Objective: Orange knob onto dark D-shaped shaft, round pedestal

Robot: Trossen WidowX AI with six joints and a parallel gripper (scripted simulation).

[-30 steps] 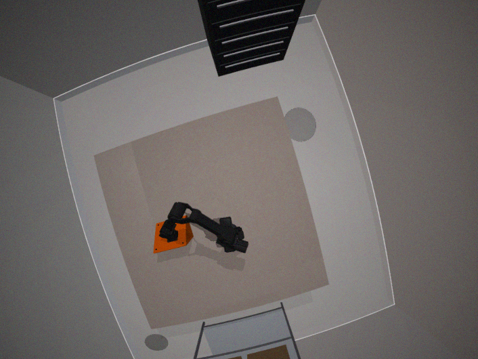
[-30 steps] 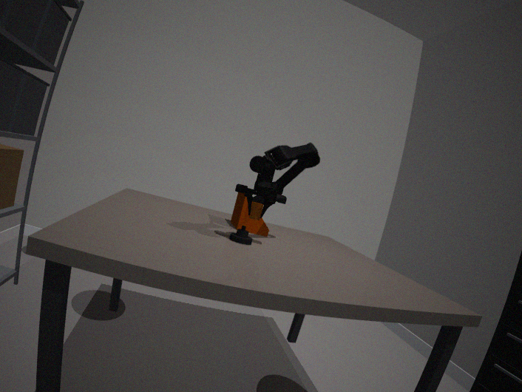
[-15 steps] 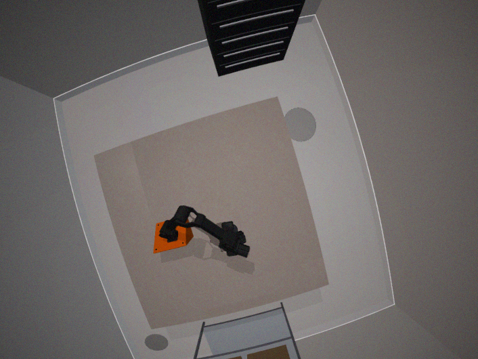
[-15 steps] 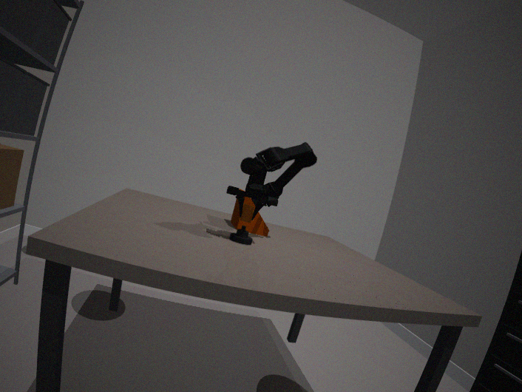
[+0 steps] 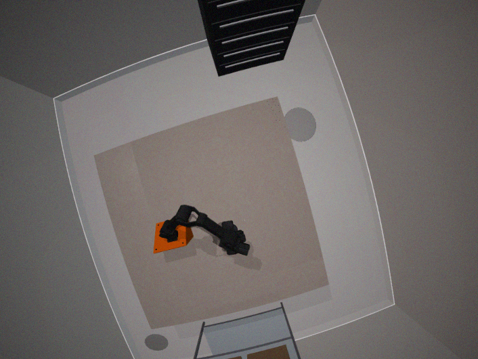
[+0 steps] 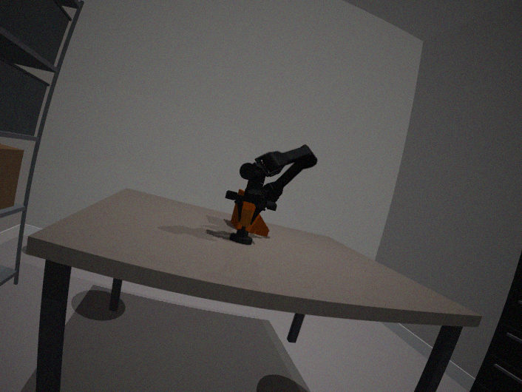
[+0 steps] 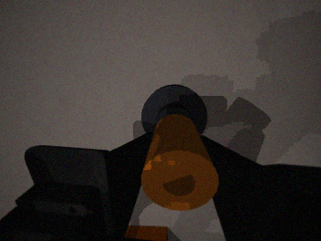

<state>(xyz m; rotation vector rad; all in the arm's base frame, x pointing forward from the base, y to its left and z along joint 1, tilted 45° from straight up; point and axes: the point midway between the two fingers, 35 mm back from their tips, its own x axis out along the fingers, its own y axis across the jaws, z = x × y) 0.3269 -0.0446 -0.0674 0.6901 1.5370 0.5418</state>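
Right now my gripper tip is 2 cm below the orange knob. From my gripper tip the other things lie so: round dark pedestal: 4 cm below.
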